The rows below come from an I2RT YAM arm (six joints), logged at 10 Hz.
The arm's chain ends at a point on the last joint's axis. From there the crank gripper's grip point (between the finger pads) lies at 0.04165 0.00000 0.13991 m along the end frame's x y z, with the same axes.
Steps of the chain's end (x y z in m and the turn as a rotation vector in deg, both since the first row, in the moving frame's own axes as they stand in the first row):
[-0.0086, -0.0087, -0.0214, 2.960, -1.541, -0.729]
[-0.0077, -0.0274, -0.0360, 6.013, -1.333, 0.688]
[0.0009, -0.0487, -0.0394, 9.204, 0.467, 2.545]
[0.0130, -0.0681, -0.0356, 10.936, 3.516, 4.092]
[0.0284, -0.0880, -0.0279, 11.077, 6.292, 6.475]
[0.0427, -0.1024, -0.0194, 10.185, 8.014, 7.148]
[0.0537, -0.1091, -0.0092, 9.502, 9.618, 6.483]
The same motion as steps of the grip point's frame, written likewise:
[-0.0124, -0.0165, -0.0205, 2.960, -1.541, -0.729]
[-0.0109, -0.0416, -0.0358, 6.013, -1.333, 0.688]
[0.0025, -0.0692, -0.0414, 9.204, 0.467, 2.545]
[0.0223, -0.0911, -0.0407, 10.936, 3.516, 4.092]
[0.0446, -0.1088, -0.0354, 11.077, 6.292, 6.475]
[0.0629, -0.1201, -0.0283, 10.185, 8.014, 7.148]
[0.0774, -0.1255, -0.0196, 9.502, 9.618, 6.483]

